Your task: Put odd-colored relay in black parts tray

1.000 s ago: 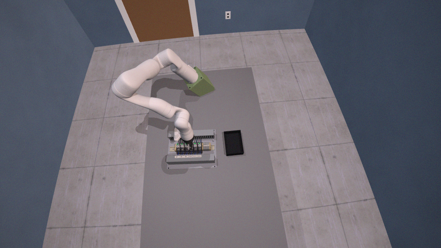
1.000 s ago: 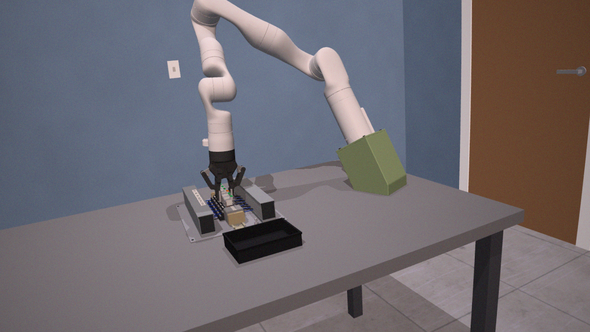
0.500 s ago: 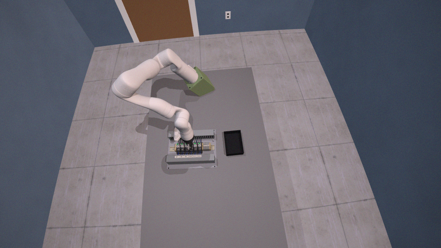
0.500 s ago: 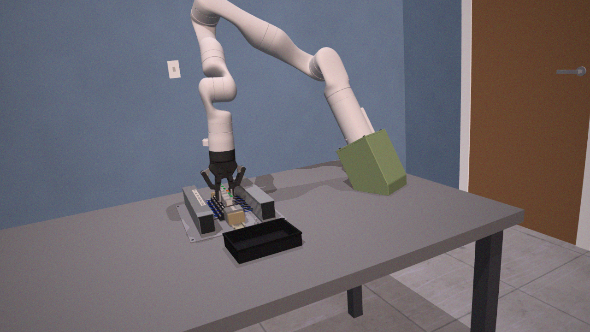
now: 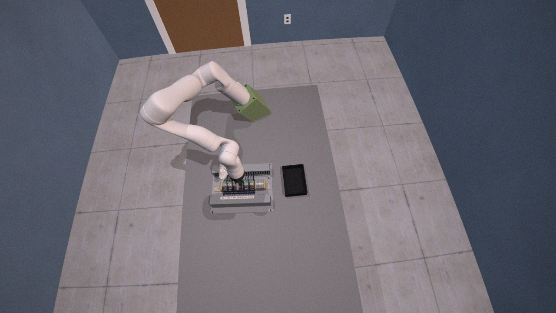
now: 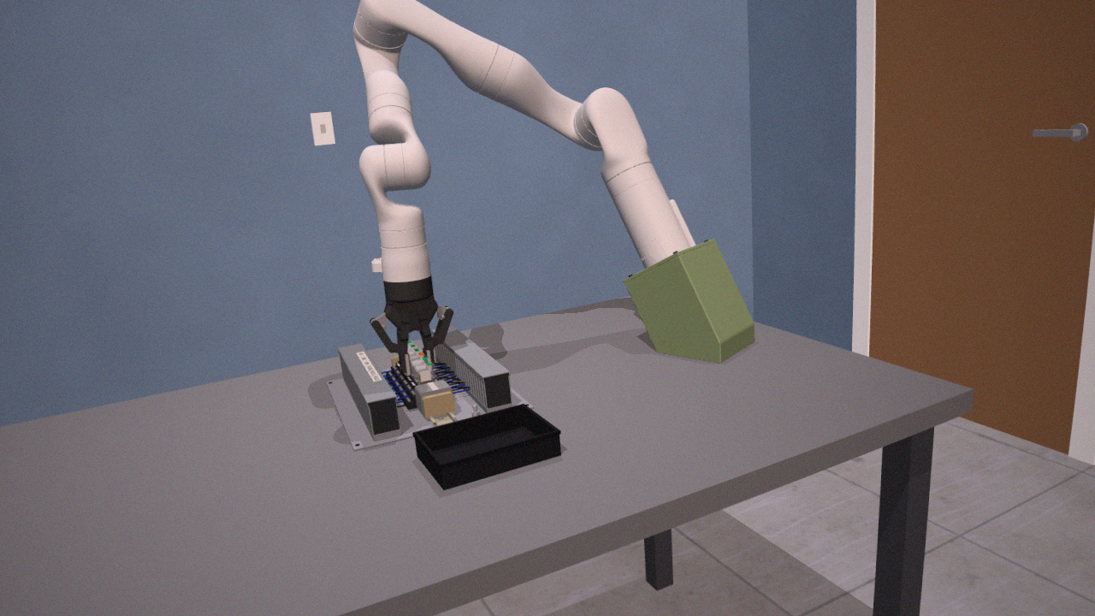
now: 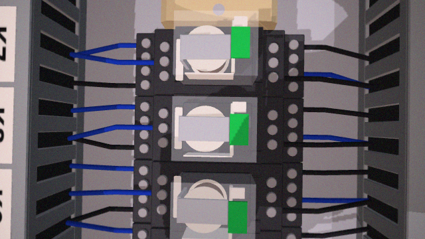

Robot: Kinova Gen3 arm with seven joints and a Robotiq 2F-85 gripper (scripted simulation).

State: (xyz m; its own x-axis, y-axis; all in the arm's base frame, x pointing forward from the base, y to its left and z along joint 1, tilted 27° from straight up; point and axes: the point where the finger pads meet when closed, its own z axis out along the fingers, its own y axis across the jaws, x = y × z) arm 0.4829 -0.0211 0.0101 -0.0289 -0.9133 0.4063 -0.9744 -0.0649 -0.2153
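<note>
The relay lies 10 mm below my hand. The rest, counted from my hand: black parts tray (280 mm to the left, 40 mm below, 10 mm behind); relay panel (20 mm below).
</note>
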